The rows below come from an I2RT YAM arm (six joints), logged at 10 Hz.
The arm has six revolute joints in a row. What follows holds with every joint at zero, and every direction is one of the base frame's. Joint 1 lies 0.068 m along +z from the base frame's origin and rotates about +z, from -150 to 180 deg. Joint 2 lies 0.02 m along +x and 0.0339 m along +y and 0.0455 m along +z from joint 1 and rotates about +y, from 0 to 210 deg. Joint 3 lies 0.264 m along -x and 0.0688 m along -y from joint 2 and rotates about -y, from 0 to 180 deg. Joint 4 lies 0.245 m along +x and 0.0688 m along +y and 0.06 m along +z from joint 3 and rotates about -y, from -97 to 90 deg. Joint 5 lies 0.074 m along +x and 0.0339 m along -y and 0.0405 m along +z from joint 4 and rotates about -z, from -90 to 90 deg. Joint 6 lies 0.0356 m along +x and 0.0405 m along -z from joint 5 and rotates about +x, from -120 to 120 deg. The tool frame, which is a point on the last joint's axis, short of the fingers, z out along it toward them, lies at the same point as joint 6; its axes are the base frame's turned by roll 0, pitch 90 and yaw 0 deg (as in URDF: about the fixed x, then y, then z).
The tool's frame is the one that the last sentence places.
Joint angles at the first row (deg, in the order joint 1, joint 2, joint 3, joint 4, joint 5, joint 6):
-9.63, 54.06, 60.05, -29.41, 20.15, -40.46
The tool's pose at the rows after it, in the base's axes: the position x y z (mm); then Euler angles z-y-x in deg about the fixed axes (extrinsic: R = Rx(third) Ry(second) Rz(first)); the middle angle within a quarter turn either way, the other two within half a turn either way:
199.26 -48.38 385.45 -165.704 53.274 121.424
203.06 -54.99 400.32 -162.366 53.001 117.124
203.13 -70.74 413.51 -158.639 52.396 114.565
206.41 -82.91 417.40 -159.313 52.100 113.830
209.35 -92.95 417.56 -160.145 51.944 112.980
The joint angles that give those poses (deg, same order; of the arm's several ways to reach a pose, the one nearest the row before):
-10.04, 55.01, 62.52, -27.06, 21.27, -42.27
-11.62, 56.69, 65.73, -26.17, 21.33, -43.72
-16.25, 58.28, 68.93, -26.13, 18.13, -43.81
-19.43, 59.88, 70.33, -25.37, 15.51, -46.02
-21.86, 61.02, 70.62, -23.92, 13.50, -48.27

